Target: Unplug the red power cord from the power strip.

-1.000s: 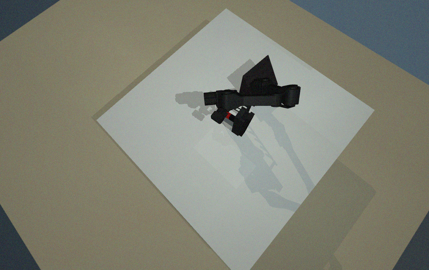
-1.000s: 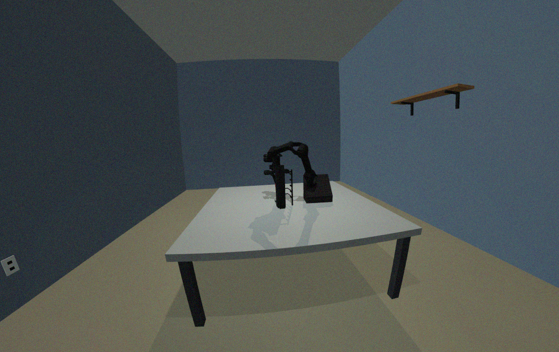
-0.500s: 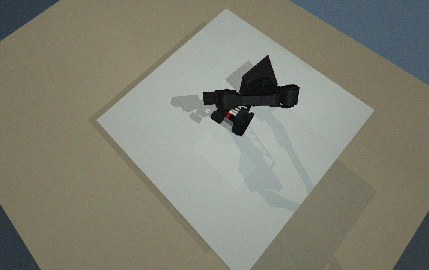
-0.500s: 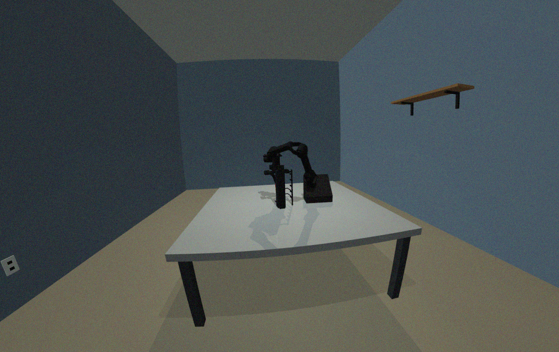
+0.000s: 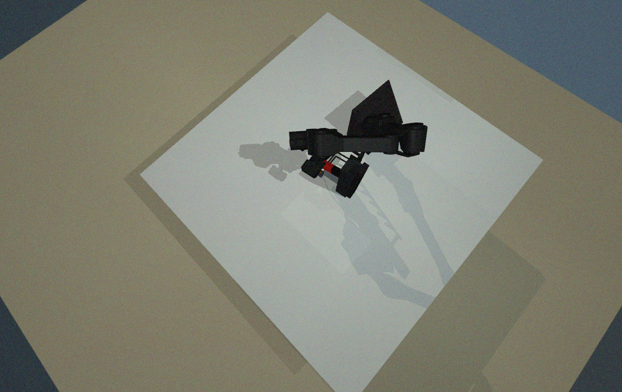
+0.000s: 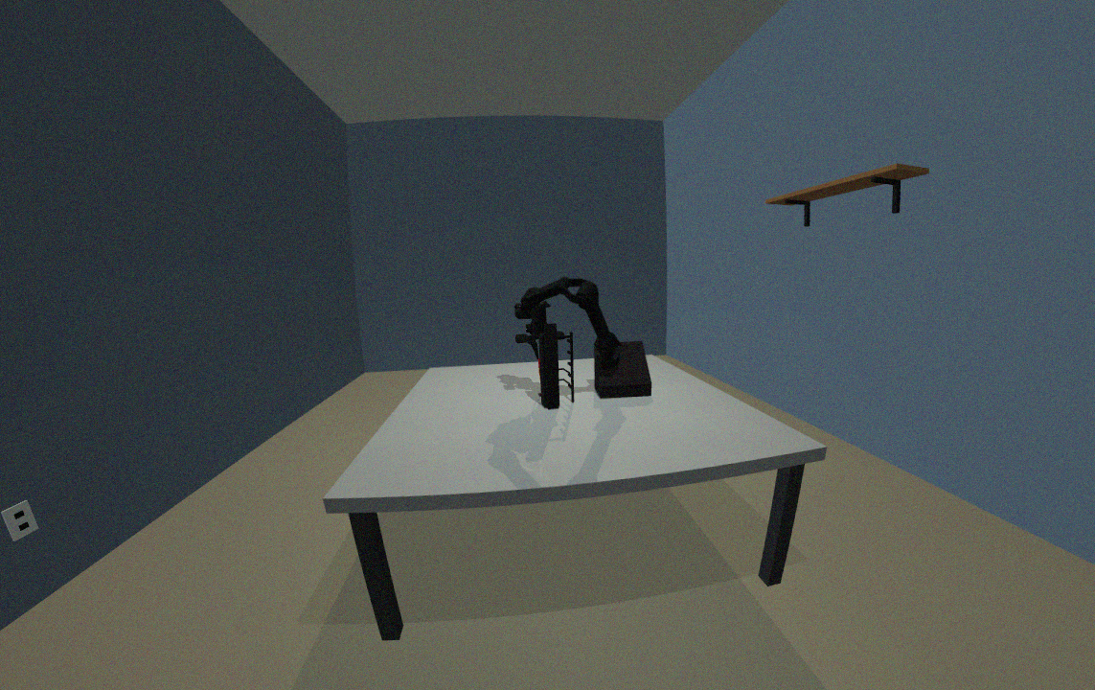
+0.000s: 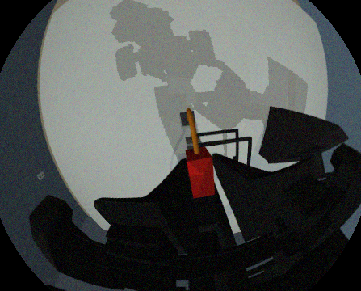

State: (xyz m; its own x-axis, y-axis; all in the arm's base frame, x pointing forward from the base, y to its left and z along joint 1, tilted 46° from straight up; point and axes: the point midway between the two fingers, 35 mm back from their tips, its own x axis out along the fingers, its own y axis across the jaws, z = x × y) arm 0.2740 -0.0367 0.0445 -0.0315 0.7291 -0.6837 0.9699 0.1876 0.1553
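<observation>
My gripper tip is now 10 mm past the red plug and 30 mm to the right of it. The rest, counted from my gripper tip: dark upright column (40 mm behind, 150 mm to the left).
</observation>
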